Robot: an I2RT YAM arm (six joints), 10 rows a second.
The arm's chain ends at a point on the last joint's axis. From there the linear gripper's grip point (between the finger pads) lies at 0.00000 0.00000 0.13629 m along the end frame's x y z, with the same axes.
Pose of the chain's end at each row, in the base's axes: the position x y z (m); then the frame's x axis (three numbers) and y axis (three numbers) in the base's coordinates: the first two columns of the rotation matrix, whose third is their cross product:
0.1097, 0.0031, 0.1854, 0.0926, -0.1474, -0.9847, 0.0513, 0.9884, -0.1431
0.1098, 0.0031, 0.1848, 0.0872, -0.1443, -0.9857, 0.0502, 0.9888, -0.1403
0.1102, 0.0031, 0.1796, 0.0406, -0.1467, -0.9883, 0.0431, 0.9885, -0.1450
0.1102, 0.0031, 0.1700, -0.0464, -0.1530, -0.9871, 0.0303, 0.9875, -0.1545
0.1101, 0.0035, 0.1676, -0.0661, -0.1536, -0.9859, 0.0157, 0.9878, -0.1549
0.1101, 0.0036, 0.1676, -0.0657, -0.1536, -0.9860, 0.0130, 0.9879, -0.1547
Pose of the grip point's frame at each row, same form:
0.2452, -0.0020, 0.1989, 0.0926, -0.1474, -0.9847, 0.0513, 0.9884, -0.1431
0.2454, -0.0020, 0.1975, 0.0872, -0.1443, -0.9857, 0.0502, 0.9888, -0.1403
0.2462, -0.0019, 0.1859, 0.0406, -0.1467, -0.9883, 0.0431, 0.9885, -0.1450
0.2463, -0.0020, 0.1644, -0.0464, -0.1530, -0.9871, 0.0303, 0.9875, -0.1545
0.2461, 0.0000, 0.1590, -0.0661, -0.1536, -0.9859, 0.0157, 0.9878, -0.1549
0.2461, 0.0005, 0.1590, -0.0657, -0.1536, -0.9860, 0.0130, 0.9879, -0.1547

